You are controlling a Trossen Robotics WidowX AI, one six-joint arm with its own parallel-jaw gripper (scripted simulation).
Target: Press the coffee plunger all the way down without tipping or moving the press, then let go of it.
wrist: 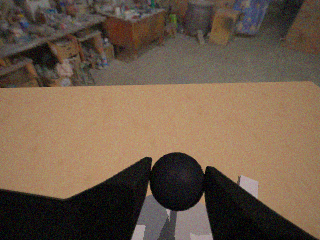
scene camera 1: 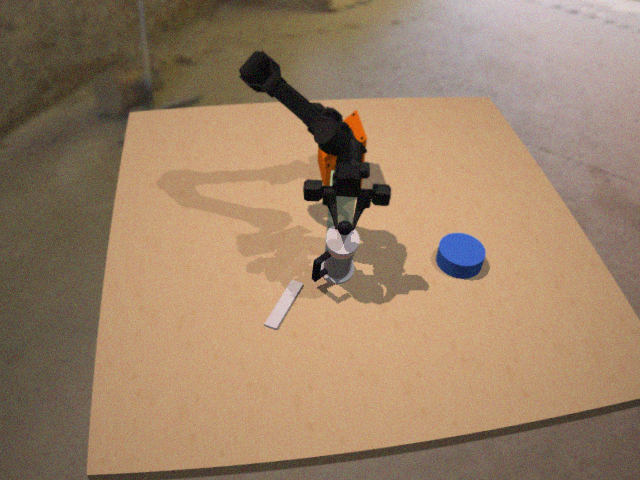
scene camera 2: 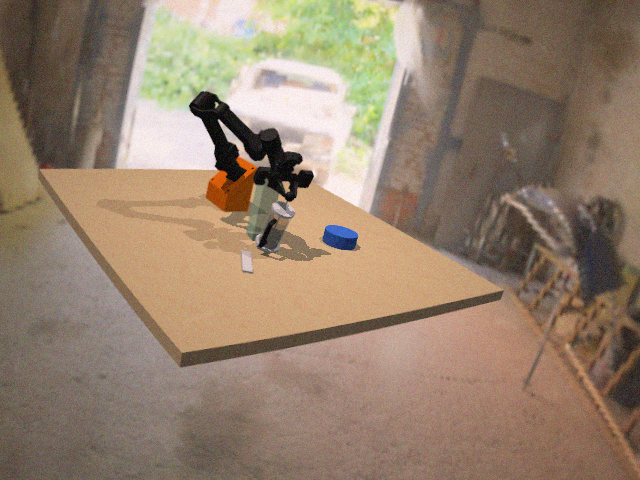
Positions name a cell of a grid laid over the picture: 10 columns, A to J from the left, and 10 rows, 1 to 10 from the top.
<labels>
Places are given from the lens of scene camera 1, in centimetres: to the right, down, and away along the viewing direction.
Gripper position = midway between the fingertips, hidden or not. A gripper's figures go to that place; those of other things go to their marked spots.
gripper (scene camera 1: F5): 5, -2, 128
coffee press (scene camera 1: F6): 4, 6, 137
</labels>
